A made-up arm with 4 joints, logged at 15 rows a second.
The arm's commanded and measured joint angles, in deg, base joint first. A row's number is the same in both.
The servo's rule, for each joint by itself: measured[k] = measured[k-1] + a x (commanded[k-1-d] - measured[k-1]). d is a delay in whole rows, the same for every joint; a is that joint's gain. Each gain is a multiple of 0.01, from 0.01 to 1. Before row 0 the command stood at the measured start. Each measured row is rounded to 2 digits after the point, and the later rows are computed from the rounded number. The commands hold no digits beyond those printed.
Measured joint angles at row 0: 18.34, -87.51, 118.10, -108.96
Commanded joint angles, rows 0 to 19: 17.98, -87.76, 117.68, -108.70; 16.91, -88.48, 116.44, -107.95; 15.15, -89.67, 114.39, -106.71; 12.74, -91.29, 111.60, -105.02; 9.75, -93.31, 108.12, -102.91; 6.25, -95.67, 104.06, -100.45; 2.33, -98.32, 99.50, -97.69; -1.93, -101.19, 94.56, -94.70; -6.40, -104.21, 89.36, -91.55; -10.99, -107.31, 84.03, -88.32; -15.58, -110.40, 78.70, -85.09; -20.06, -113.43, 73.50, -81.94; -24.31, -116.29, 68.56, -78.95; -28.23, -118.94, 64.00, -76.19; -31.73, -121.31, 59.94, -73.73; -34.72, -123.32, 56.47, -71.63; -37.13, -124.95, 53.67, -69.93; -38.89, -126.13, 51.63, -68.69; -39.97, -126.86, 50.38, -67.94; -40.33, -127.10, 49.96, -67.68
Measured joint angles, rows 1 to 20: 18.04, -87.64, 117.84, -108.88; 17.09, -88.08, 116.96, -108.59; 15.46, -88.91, 115.34, -108.01; 13.18, -90.15, 112.98, -107.08; 10.30, -91.79, 109.92, -105.79; 6.90, -93.81, 106.23, -104.13; 3.06, -96.16, 101.99, -102.13; -1.13, -98.78, 97.31, -99.83; -5.56, -101.60, 92.30, -97.26; -10.12, -104.57, 87.09, -94.49; -14.71, -107.60, 81.80, -91.58; -19.20, -110.63, 76.57, -88.59; -23.49, -113.57, 71.52, -85.60; -27.47, -116.36, 66.78, -82.68; -31.05, -118.93, 62.47, -79.91; -34.13, -121.21, 58.69, -77.34; -36.65, -123.15, 55.53, -75.04; -38.53, -124.70, 53.07, -73.07; -39.74, -125.82, 51.38, -71.48; -40.24, -126.49, 50.49, -70.30
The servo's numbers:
d 0
a 0.84 0.52 0.63 0.31

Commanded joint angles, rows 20 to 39: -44.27, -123.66, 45.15, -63.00; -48.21, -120.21, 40.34, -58.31; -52.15, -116.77, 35.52, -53.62; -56.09, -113.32, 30.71, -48.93; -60.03, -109.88, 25.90, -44.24; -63.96, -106.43, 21.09, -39.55; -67.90, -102.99, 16.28, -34.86; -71.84, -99.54, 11.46, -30.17; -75.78, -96.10, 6.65, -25.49; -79.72, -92.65, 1.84, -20.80; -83.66, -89.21, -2.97, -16.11; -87.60, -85.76, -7.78, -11.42; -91.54, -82.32, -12.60, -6.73; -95.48, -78.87, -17.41, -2.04; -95.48, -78.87, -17.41, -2.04; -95.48, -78.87, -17.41, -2.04; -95.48, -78.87, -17.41, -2.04; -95.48, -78.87, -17.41, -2.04; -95.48, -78.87, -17.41, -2.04; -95.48, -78.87, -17.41, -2.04
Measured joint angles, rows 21 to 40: -43.63, -125.02, 47.13, -68.04; -47.48, -122.52, 42.85, -65.02; -51.40, -119.53, 38.23, -61.49; -55.34, -116.30, 33.49, -57.60; -59.28, -112.96, 28.71, -53.46; -63.21, -109.56, 23.91, -49.15; -67.15, -106.14, 19.10, -44.72; -71.09, -102.71, 14.29, -40.21; -75.03, -99.27, 9.48, -35.65; -78.97, -95.83, 4.67, -31.05; -82.91, -92.39, -0.14, -26.42; -86.85, -88.94, -4.95, -21.77; -90.79, -85.50, -9.77, -17.11; -94.73, -82.05, -14.58, -12.44; -95.36, -80.40, -16.36, -9.22; -95.46, -79.60, -17.02, -6.99; -95.48, -79.22, -17.27, -5.46; -95.48, -79.04, -17.36, -4.40; -95.48, -78.95, -17.39, -3.67; -95.48, -78.91, -17.40, -3.16
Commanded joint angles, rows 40 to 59: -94.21, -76.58, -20.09, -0.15; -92.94, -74.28, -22.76, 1.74; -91.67, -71.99, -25.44, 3.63; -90.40, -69.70, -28.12, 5.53; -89.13, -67.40, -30.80, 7.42; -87.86, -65.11, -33.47, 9.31; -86.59, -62.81, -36.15, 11.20; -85.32, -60.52, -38.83, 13.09; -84.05, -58.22, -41.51, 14.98; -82.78, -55.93, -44.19, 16.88; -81.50, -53.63, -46.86, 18.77; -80.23, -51.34, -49.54, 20.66; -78.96, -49.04, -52.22, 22.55; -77.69, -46.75, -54.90, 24.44; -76.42, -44.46, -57.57, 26.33; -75.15, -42.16, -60.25, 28.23; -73.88, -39.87, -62.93, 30.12; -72.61, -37.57, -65.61, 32.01; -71.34, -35.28, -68.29, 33.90; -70.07, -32.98, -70.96, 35.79
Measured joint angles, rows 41 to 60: -94.41, -77.70, -19.09, -2.23; -93.18, -75.92, -21.40, -1.00; -91.91, -73.88, -23.95, 0.44; -90.64, -71.71, -26.58, 2.02; -89.37, -69.47, -29.24, 3.69; -88.10, -67.20, -31.90, 5.43; -86.83, -64.92, -34.58, 7.22; -85.56, -62.63, -37.26, 9.04; -84.29, -60.34, -39.94, 10.88; -83.02, -58.05, -42.62, 12.74; -81.74, -55.75, -45.29, 14.61; -80.47, -53.46, -47.97, 16.49; -79.20, -51.16, -50.65, 18.37; -77.93, -48.87, -53.33, 20.25; -76.66, -46.58, -56.00, 22.13; -75.39, -44.28, -58.68, 24.02; -74.12, -41.99, -61.36, 25.91; -72.85, -39.69, -64.04, 27.80; -71.58, -37.40, -66.72, 29.69; -70.31, -35.10, -69.39, 31.58
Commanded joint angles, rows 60 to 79: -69.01, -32.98, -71.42, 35.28; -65.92, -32.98, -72.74, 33.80; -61.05, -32.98, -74.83, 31.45; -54.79, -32.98, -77.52, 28.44; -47.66, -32.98, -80.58, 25.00; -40.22, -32.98, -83.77, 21.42; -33.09, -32.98, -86.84, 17.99; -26.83, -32.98, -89.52, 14.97; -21.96, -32.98, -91.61, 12.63; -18.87, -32.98, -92.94, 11.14; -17.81, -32.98, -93.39, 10.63; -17.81, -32.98, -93.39, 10.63; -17.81, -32.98, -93.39, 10.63; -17.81, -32.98, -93.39, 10.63; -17.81, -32.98, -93.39, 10.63; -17.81, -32.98, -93.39, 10.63; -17.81, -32.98, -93.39, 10.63; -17.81, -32.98, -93.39, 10.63; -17.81, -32.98, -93.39, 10.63; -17.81, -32.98, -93.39, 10.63
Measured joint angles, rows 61 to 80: -69.22, -34.00, -70.67, 32.73; -66.45, -33.47, -71.97, 33.06; -61.91, -33.22, -73.77, 32.56; -55.93, -33.10, -76.13, 31.28; -48.98, -33.04, -78.93, 29.33; -41.62, -33.01, -81.98, 26.88; -34.45, -32.99, -85.04, 24.12; -28.05, -32.98, -87.86, 21.28; -22.93, -32.98, -90.22, 18.60; -19.52, -32.98, -91.93, 16.29; -18.08, -32.98, -92.85, 14.54; -17.85, -32.98, -93.19, 13.33; -17.82, -32.98, -93.32, 12.49; -17.81, -32.98, -93.36, 11.91; -17.81, -32.98, -93.38, 11.51; -17.81, -32.98, -93.39, 11.24; -17.81, -32.98, -93.39, 11.05; -17.81, -32.98, -93.39, 10.92; -17.81, -32.98, -93.39, 10.83; -17.81, -32.98, -93.39, 10.77
